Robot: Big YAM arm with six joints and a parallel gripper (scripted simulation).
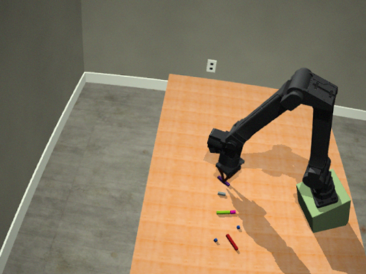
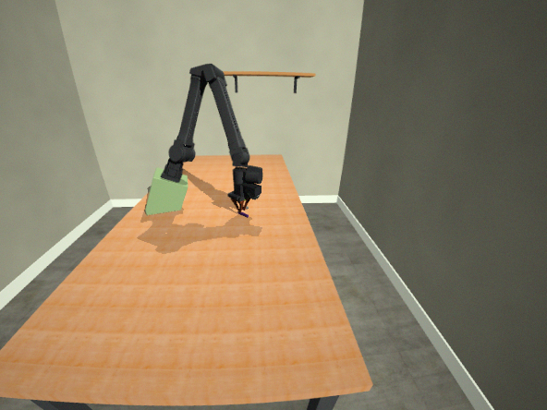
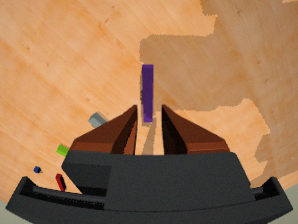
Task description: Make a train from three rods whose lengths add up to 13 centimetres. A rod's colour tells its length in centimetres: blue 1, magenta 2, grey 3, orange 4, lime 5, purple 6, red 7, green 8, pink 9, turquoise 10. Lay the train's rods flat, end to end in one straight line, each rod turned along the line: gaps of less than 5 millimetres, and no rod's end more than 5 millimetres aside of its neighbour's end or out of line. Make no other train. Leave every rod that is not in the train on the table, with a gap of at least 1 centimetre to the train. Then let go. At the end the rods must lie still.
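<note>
My gripper is now 1 cm short of the purple rod and 2 cm above it. From my hand the other things lie so: lime rod 3 cm ahead, 15 cm to the left, 2 cm below; magenta rod 1 cm behind, 15 cm to the left, 2 cm below; grey rod 2 cm ahead, 6 cm to the left, 2 cm below.
</note>
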